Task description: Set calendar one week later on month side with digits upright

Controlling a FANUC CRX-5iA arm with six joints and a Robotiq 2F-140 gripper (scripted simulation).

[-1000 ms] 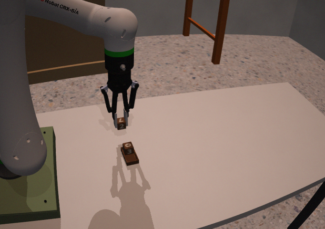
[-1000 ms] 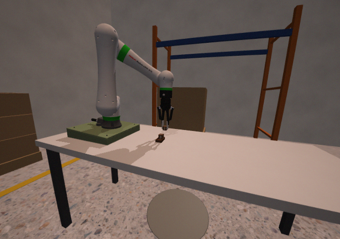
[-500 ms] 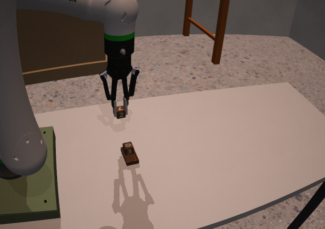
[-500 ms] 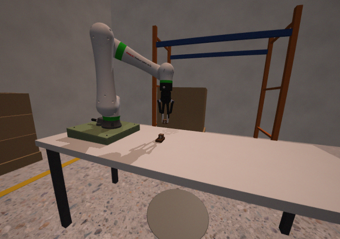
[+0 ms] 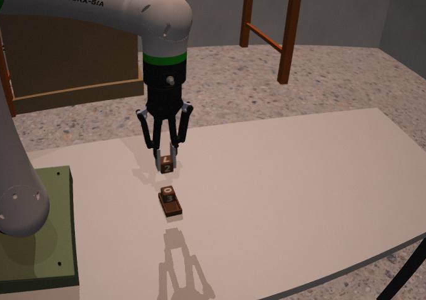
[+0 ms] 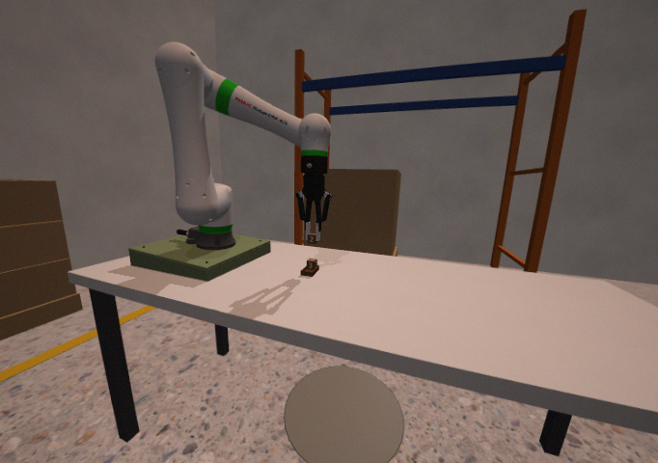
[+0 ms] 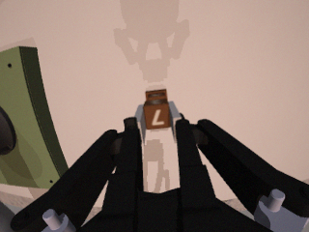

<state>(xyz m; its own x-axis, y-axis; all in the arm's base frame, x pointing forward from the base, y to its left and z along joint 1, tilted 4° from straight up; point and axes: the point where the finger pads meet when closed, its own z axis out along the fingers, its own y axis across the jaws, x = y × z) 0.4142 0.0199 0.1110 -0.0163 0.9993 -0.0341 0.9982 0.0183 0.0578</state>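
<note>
My gripper is now 140 mm above the brown tray and 30 mm to the left of it.
</note>
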